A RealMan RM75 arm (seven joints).
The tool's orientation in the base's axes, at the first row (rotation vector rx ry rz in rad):
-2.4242 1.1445 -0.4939
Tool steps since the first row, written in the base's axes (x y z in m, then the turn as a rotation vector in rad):
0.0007 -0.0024 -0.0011 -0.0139 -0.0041 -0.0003
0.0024 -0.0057 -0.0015 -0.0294 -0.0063 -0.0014
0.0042 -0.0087 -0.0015 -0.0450 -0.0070 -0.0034
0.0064 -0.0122 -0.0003 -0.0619 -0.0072 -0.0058
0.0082 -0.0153 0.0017 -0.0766 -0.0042 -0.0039
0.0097 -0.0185 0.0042 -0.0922 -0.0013 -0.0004
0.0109 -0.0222 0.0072 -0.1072 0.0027 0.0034
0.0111 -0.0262 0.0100 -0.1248 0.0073 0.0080
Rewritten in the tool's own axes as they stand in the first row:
0.0022 0.0015 0.0008 -0.0051 0.0114 -0.0073
0.0057 0.0025 0.0012 -0.0129 0.0232 -0.0142
0.0092 0.0031 0.0014 -0.0219 0.0346 -0.0201
0.0134 0.0031 0.0007 -0.0322 0.0468 -0.0262
0.0172 0.0027 -0.0008 -0.0432 0.0536 -0.0342
0.0210 0.0023 -0.0029 -0.0543 0.0601 -0.0440
0.0250 0.0022 -0.0057 -0.0659 0.0655 -0.0536
0.0287 0.0030 -0.0088 -0.0795 0.0718 -0.0649

